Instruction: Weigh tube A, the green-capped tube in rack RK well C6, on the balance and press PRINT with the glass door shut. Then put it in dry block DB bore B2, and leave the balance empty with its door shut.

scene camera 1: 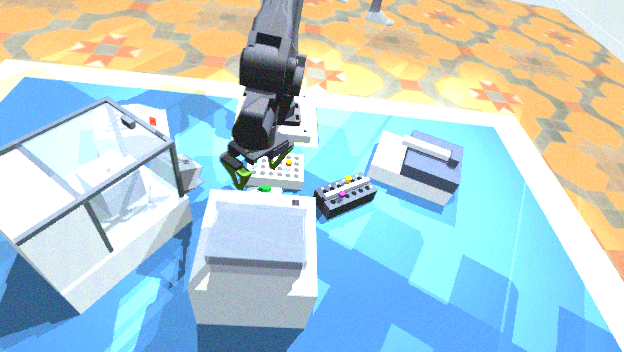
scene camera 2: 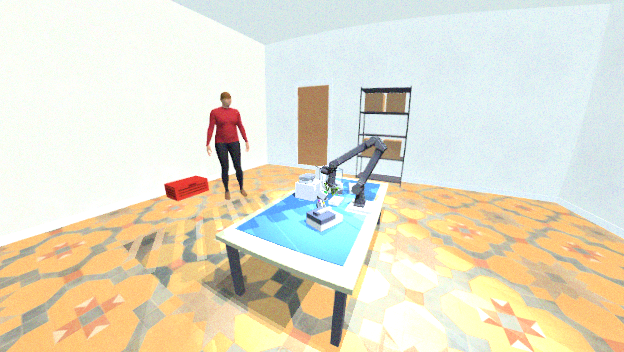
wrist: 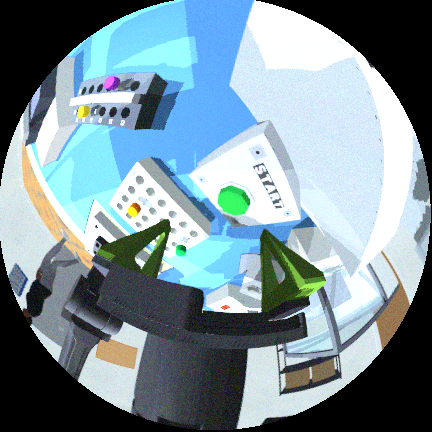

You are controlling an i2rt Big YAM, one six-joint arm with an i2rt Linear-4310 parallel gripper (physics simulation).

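Pixels of known places: gripper, fingertip midpoint: (scene camera 1: 256, 178) (scene camera 2: 330, 193) (wrist: 214, 228); arm's base, origin of the base link: (scene camera 2: 359, 204).
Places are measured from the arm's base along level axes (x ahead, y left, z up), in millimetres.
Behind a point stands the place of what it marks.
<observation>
Tube A, with its green cap (wrist: 180, 250) {y -54, x 205, z 32 mm}, stands in the white rack RK (scene camera 1: 277, 182) {y -4, x 238, z -4 mm} (wrist: 176, 189) {y -5, x 237, z -17 mm}, near the left finger in the wrist view. In scene camera 1 a finger seems to hide the cap. My gripper (scene camera 1: 257, 177) {y -52, x 262, z 34 mm} (wrist: 214, 228) {y -52, x 262, z 34 mm} is open and empty, above the rack's edge and the START button side. The balance (scene camera 1: 135, 257) {y -256, x 430, z 6 mm} (wrist: 332, 320) {y -186, x 330, z 143 mm} has a glass, dark-framed enclosure; I cannot tell whether its door is shut. A white unit with a red mark (scene camera 1: 152, 121) {y -294, x 92, z 28 mm} (wrist: 225, 307) {y -295, x 92, z 29 mm} stands by it. The dark two-row block (scene camera 1: 352, 204) {y 159, x 295, z -2 mm} (wrist: 151, 106) {y 87, x 292, z -8 mm}, probably DB, holds yellow-capped and magenta-capped tubes.
An orange-capped tube (scene camera 1: 289, 163) {y 20, x 211, z 31 mm} (wrist: 134, 209) {y 18, x 211, z 32 mm} stands in the rack. A green START button (scene camera 1: 265, 188) {y -34, x 300, z 49 mm} (wrist: 233, 200) {y -32, x 298, z 49 mm} sits between the rack and a large white lidded machine (scene camera 1: 255, 295) {y -50, x 543, z 105 mm} (wrist: 320, 125). A grey-lidded white box (scene camera 1: 415, 185) {y 321, x 241, z 7 mm} (scene camera 2: 324, 220) {y 435, x 140, z 48 mm} stands beyond the dark block.
</observation>
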